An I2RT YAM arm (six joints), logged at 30 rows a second.
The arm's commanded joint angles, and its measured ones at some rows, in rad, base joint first. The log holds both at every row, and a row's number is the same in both.
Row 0, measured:
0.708 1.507 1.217 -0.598 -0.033 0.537
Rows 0 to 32, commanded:
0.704 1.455 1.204 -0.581 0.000 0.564
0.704 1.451 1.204 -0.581 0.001 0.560
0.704 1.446 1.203 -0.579 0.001 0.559
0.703 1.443 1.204 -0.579 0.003 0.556
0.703 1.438 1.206 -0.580 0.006 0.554
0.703 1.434 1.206 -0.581 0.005 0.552
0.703 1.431 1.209 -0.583 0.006 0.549
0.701 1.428 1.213 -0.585 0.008 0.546
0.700 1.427 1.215 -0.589 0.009 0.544
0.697 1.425 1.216 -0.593 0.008 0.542
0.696 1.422 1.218 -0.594 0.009 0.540
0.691 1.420 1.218 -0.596 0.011 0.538
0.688 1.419 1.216 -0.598 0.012 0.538
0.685 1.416 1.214 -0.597 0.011 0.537
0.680 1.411 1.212 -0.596 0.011 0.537
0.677 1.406 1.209 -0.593 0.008 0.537
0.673 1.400 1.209 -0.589 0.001 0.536
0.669 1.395 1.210 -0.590 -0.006 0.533
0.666 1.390 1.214 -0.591 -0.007 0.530
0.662 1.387 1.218 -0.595 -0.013 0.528
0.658 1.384 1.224 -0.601 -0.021 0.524
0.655 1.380 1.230 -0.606 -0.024 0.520
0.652 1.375 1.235 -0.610 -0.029 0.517
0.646 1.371 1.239 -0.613 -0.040 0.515
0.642 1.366 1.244 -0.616 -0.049 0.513
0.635 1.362 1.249 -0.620 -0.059 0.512
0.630 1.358 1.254 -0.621 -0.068 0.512
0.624 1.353 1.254 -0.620 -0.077 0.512
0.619 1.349 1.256 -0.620 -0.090 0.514
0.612 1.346 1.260 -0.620 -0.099 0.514
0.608 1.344 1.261 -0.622 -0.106 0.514
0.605 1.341 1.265 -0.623 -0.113 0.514
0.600 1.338 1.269 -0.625 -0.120 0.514
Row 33, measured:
0.609 1.378 1.217 -0.642 -0.078 0.531
